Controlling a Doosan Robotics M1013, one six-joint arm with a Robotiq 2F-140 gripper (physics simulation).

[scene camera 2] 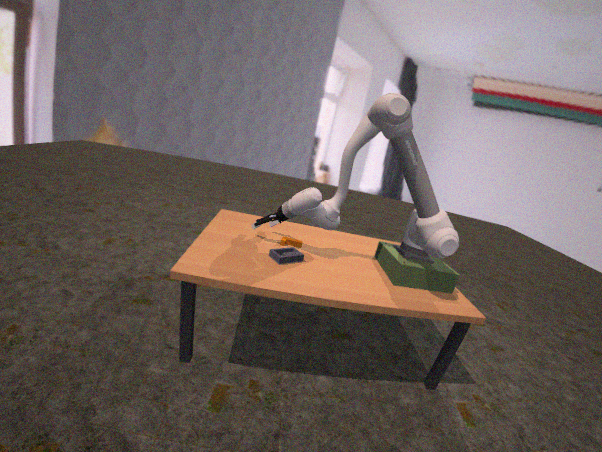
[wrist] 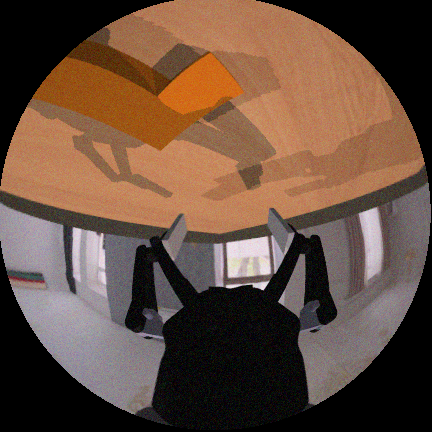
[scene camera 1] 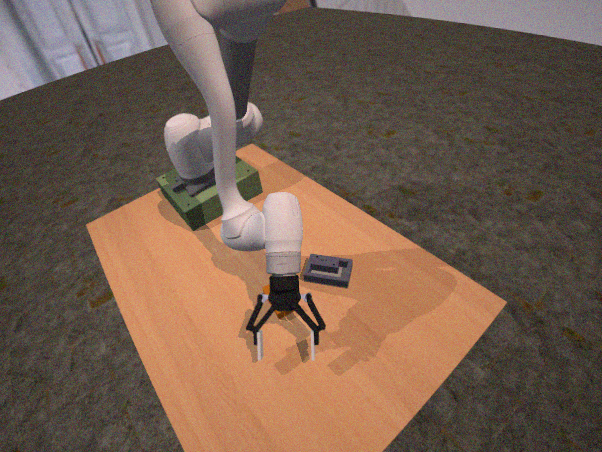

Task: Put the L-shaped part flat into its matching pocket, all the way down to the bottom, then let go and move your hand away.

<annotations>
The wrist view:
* gripper
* orange L-shaped part: on the table
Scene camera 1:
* gripper
</annotations>
